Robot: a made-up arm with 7 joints.
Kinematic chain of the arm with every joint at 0, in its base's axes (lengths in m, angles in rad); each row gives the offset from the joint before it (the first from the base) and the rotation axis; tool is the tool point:
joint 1: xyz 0 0 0.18 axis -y
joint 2: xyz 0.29 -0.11 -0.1 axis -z
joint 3: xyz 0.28 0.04 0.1 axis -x
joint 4: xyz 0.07 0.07 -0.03 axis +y
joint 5: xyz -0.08 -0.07 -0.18 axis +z
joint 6: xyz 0.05 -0.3 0 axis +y
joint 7: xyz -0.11 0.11 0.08 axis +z
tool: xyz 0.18 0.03 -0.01
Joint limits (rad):
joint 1: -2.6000..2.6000
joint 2: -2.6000..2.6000
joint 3: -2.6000..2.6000
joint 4: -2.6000..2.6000
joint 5: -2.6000..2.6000
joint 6: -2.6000..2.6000
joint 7: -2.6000..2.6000
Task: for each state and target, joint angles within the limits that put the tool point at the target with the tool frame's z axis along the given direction. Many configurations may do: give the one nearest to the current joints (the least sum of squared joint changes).
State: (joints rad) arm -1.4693 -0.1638 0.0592 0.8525 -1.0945 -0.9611 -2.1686
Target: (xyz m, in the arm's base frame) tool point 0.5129 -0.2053 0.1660 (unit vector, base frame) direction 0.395 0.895 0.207
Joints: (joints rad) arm -0.9200 -0.0338 -0.0938 1.5892 -1.2048 -1.4724 -1.9970
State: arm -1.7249 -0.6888 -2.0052 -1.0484 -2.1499 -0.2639 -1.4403
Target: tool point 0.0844 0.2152 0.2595 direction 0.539 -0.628 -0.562
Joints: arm -1.8243 -1.2022 -1.3781 -0.7852 -1.9312 -0.6071 -1.3227
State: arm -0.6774 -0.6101 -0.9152 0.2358 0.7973 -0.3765 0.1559
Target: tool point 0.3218 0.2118 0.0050 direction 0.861 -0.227 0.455
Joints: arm -0.2052 -1.0311 -0.6892 0.4029 0.7599 -0.2823 0.6100
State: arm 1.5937 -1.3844 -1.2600 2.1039 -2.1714 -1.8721 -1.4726
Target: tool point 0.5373 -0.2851 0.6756 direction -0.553 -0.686 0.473
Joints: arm 1.1634 -0.6236 -1.8951 1.9381 -1.2248 -1.9430 -1.7931
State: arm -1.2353 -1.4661 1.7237 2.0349 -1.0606 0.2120 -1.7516
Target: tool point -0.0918 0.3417 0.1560 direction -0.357 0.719 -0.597
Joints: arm -1.4690 -1.0012 1.8748 1.6744 -1.2502 -0.4597 -1.7417
